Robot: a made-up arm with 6 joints. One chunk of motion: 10 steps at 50 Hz.
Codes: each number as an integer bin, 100 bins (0 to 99) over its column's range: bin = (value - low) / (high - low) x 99, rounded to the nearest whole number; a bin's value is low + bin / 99 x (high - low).
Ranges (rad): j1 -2.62..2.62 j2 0..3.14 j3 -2.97..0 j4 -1.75..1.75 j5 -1.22..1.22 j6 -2.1..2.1
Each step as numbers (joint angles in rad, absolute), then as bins.
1 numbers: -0.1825 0.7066 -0.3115 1.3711 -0.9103 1.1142
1 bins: 46 22 89 88 13 76
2 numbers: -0.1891 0.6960 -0.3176 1.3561 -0.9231 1.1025
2 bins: 46 22 88 88 12 75
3 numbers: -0.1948 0.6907 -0.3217 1.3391 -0.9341 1.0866
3 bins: 46 22 88 87 12 75
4 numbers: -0.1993 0.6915 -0.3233 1.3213 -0.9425 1.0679
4 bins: 46 22 88 87 11 75
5 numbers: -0.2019 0.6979 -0.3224 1.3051 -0.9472 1.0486
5 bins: 46 22 88 86 11 74
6 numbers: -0.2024 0.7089 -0.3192 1.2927 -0.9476 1.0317
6 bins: 46 22 88 86 11 74
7 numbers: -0.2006 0.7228 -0.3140 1.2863 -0.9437 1.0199
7 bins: 46 23 89 86 11 74
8 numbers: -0.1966 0.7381 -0.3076 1.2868 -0.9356 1.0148
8 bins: 46 23 89 86 12 73
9 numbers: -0.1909 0.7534 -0.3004 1.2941 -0.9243 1.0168
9 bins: 46 24 89 86 12 73
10 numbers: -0.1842 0.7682 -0.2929 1.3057 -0.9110 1.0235
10 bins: 46 24 89 86 13 74
